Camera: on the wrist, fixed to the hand. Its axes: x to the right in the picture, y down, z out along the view.
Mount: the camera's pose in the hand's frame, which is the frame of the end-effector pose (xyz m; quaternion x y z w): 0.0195 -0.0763 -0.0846 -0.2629 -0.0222 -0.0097 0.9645
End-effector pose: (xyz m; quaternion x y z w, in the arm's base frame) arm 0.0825 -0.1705 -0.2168 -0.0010 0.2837 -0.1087 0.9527
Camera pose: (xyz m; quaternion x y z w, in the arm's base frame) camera 0.0369 -0.2440 -0.2935 -0.2566 0.2811 -0.0395 0.9239
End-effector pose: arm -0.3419 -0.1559 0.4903 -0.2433 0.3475 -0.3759 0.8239
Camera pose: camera -0.4309 -0.2288 0.4791 -0.4630 0.4133 -0.2738 0.7347
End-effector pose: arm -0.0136 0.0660 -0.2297 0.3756 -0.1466 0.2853 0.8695
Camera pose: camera 0.0516 0.0935 -0.3211 0.1414 -0.2321 0.2199 0.9369
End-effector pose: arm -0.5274 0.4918 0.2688 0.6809 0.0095 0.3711 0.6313
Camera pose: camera -0.5223 0.5888 0.2061 0.4989 -0.0958 0.3392 0.7917
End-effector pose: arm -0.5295 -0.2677 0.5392 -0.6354 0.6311 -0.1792 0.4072
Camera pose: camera -0.5395 -0.3206 0.6415 -0.7300 0.6406 0.0032 0.2380
